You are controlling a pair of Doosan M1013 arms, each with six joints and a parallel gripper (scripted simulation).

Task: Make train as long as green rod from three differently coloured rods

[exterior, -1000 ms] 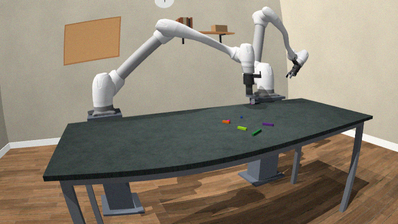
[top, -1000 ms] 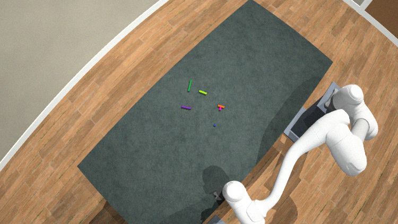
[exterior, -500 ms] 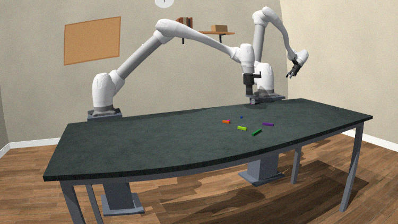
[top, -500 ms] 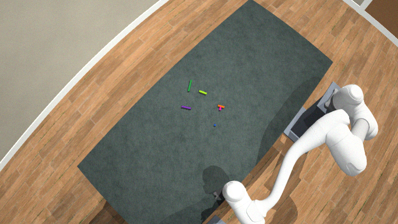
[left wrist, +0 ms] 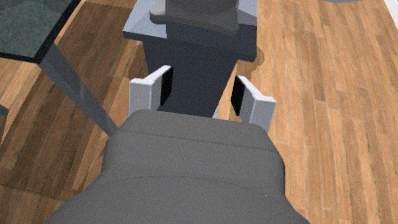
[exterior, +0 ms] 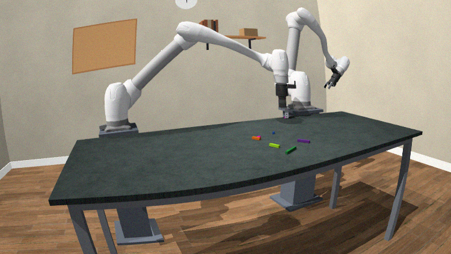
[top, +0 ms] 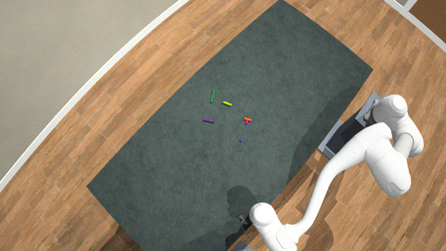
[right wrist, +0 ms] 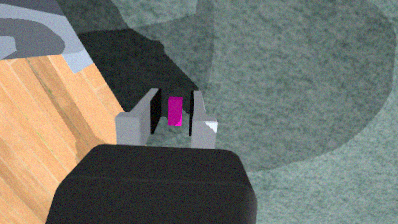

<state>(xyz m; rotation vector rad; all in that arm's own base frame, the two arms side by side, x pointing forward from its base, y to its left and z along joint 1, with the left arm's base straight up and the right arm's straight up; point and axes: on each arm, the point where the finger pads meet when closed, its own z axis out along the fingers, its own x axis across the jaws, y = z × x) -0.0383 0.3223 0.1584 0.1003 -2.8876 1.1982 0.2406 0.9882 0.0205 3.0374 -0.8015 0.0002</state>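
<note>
My right hand is 310 mm short of the blue rod, 290 mm to the left of it and 20 mm above it. From my right hand the other things lie so: orange rod (410 mm to the right, 350 mm ahead, 20 mm below); then purple rod (510 mm ahead, 260 mm to the right, 20 mm below); then lime rod (500 mm ahead, 400 mm to the right, 20 mm below).
</note>
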